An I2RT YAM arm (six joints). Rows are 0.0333 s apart.
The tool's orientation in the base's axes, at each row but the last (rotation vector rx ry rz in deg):
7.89 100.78 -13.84
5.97 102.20 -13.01
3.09 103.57 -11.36
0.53 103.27 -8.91
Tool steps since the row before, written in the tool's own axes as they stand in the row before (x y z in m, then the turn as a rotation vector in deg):
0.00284 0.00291 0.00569 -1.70 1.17 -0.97
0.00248 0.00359 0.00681 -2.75 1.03 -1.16
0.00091 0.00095 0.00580 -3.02 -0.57 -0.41
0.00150 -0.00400 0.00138 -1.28 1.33 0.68
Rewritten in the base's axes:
0.00551 0.00136 -0.00409 -0.32 1.43 1.74
0.00664 0.00195 -0.00418 -0.29 1.39 2.82
0.00547 -0.00008 -0.00232 0.27 -0.29 3.08
0.00062 -0.00423 -0.00136 1.08 1.34 0.95

